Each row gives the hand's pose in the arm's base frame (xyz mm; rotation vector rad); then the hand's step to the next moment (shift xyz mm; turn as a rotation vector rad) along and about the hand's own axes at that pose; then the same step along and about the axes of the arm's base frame.
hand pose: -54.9 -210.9 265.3 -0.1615 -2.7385 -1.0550
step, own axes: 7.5 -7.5 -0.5 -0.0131 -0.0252 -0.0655
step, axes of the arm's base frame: -8.5 -5.7 -2.8 0.0181 -0.0631 0.0281
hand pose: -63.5 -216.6 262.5 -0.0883 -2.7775 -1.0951
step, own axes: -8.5 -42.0 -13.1 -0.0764 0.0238 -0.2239
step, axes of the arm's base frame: 5.3 -39.6 -20.2 0.1053 -0.1352 0.1648
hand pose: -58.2 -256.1 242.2 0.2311 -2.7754 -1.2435
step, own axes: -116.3 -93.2 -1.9 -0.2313 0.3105 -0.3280
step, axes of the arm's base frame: 124.1 -42.3 -70.9 0.2441 0.0038 0.4449
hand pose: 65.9 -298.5 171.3 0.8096 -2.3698 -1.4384
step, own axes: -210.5 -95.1 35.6 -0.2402 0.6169 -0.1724
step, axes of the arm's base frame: 185.3 113.8 -85.8 0.0760 0.2325 0.6388
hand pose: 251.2 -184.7 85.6 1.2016 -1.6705 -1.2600
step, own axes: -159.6 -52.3 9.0 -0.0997 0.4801 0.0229
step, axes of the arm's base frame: 55.0 149.5 -53.9 -0.1118 0.1452 0.4554
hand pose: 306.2 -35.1 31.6 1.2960 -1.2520 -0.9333
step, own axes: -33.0 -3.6 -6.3 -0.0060 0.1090 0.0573
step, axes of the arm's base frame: 1.9 33.0 -6.9 -0.0739 0.0081 0.0984
